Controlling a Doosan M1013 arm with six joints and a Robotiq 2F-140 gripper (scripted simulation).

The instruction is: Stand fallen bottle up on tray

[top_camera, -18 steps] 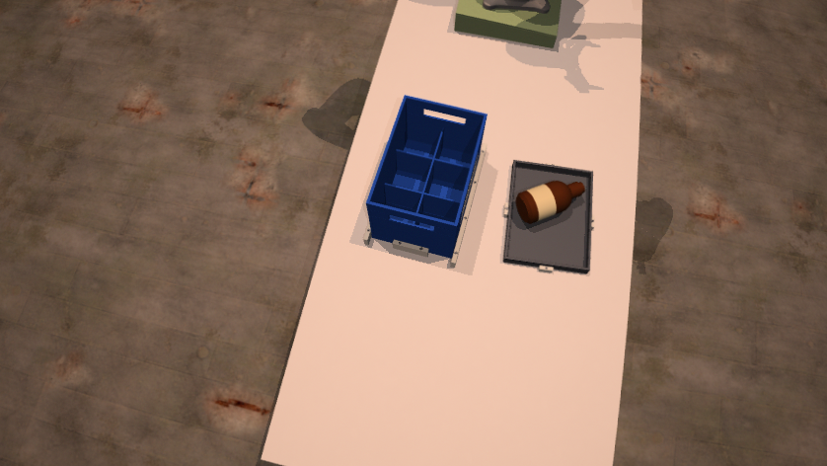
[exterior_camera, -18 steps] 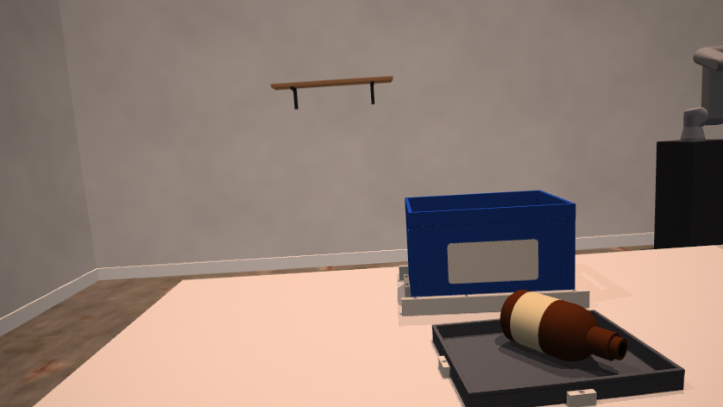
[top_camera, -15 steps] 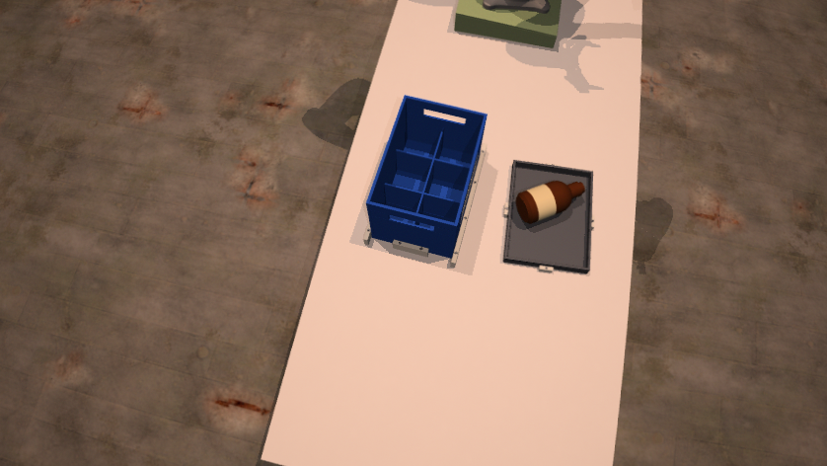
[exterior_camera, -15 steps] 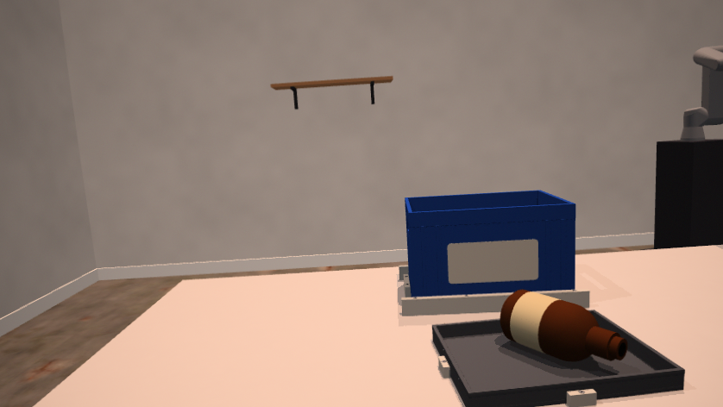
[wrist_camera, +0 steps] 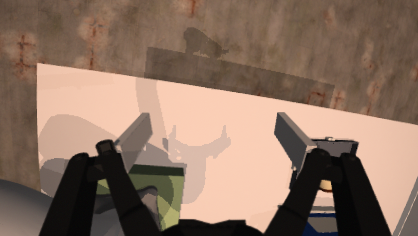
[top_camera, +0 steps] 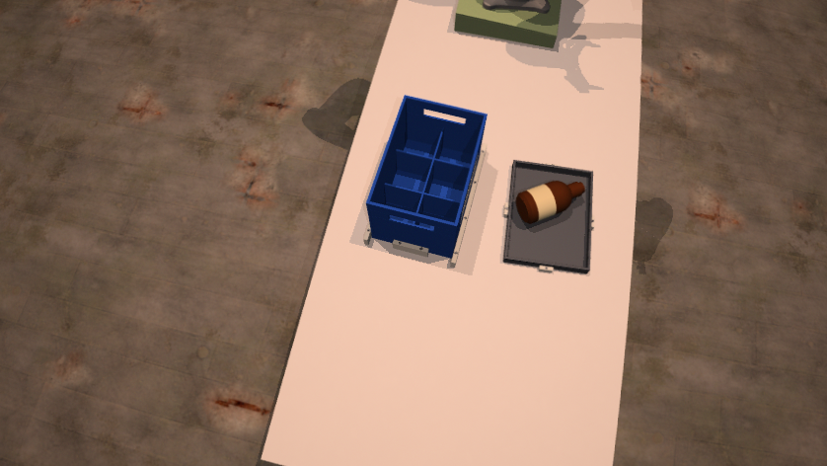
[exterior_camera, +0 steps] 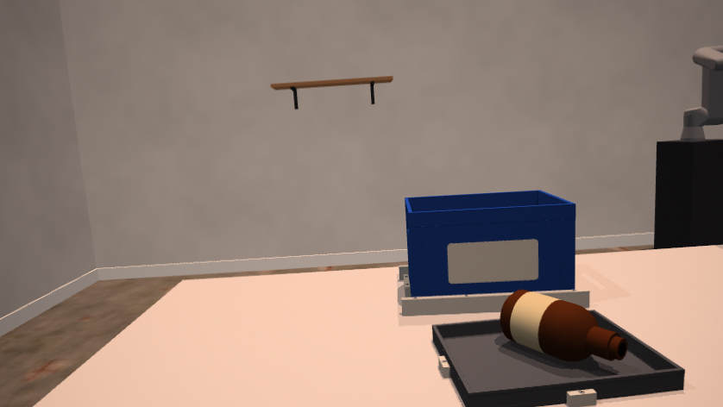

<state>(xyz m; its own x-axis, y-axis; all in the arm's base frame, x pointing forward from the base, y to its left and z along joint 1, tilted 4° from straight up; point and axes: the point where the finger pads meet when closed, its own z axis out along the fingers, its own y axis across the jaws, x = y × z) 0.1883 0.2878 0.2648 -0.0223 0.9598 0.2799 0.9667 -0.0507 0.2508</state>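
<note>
Right now my hand is 440 mm short of the brown bottle, 260 mm to the left of it and 260 mm above it. The rest, counted from my hand: blue crate: 540 mm to the right, 410 mm ahead, 220 mm below; dark grey tray: 470 mm ahead, 290 mm below, 260 mm to the right.
</note>
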